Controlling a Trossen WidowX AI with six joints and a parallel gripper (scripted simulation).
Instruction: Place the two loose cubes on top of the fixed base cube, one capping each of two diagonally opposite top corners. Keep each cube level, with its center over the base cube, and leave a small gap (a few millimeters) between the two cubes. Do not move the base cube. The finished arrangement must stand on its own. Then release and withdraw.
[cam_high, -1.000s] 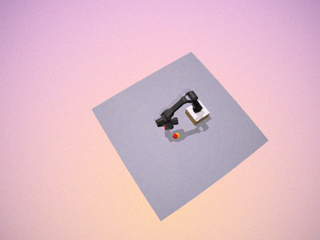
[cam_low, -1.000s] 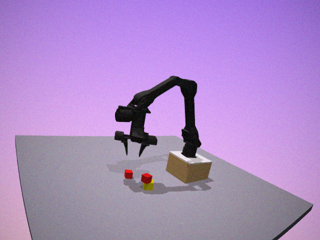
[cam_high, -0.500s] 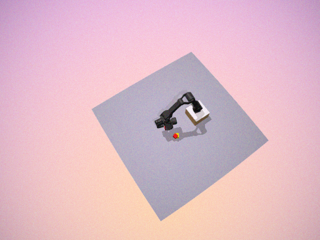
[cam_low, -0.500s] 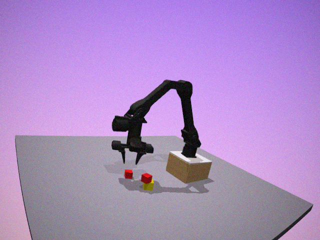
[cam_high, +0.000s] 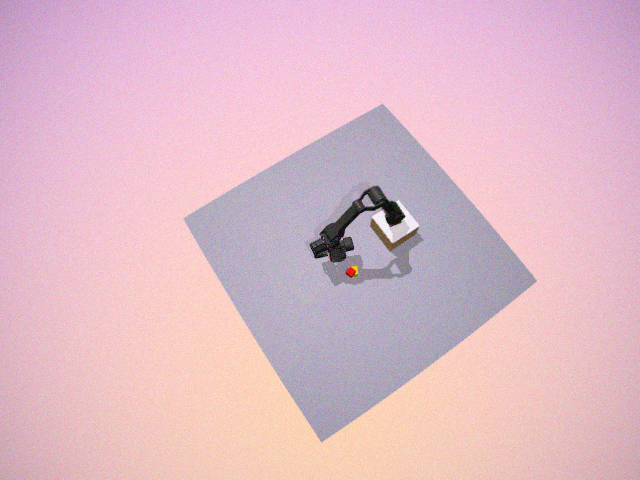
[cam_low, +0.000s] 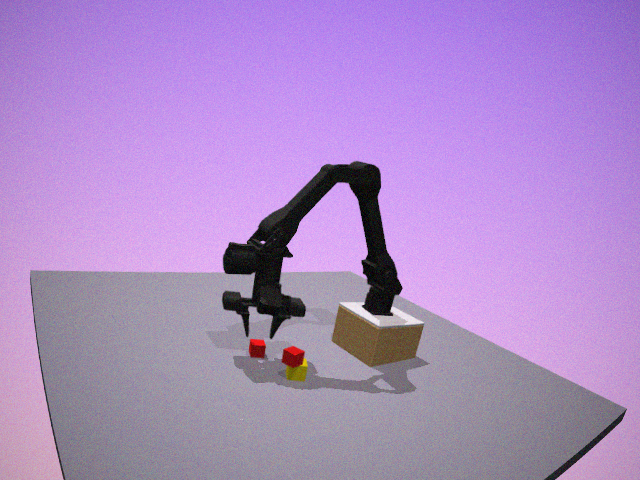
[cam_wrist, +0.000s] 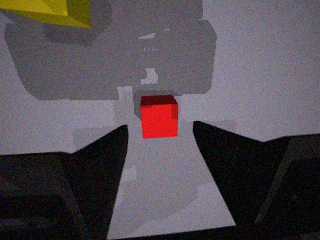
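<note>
My gripper tip is 6 cm past the yellow base cube, 11 cm to the right of it and 3 cm above it.
</note>
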